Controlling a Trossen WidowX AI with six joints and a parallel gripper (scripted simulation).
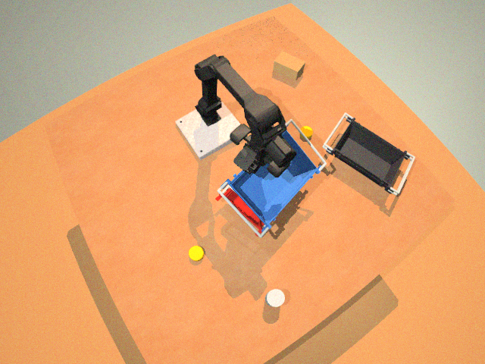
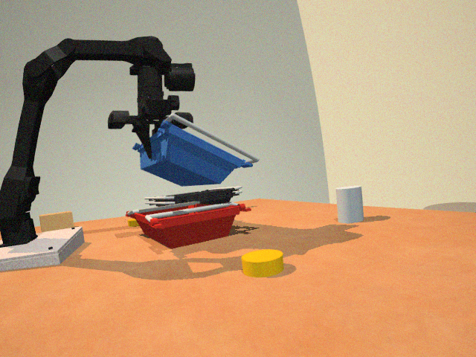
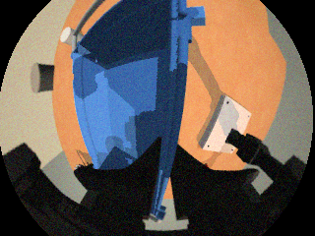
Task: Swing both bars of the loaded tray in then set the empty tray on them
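Right now my gripper tip is 7 cm short of the blue tray and 2 cm to the right of it. From my gripper tip the other things lie so: tan box 40 cm behind, 45 cm to the left, 15 cm below; then red cube 33 cm behind, 20 cm to the left, 17 cm below.
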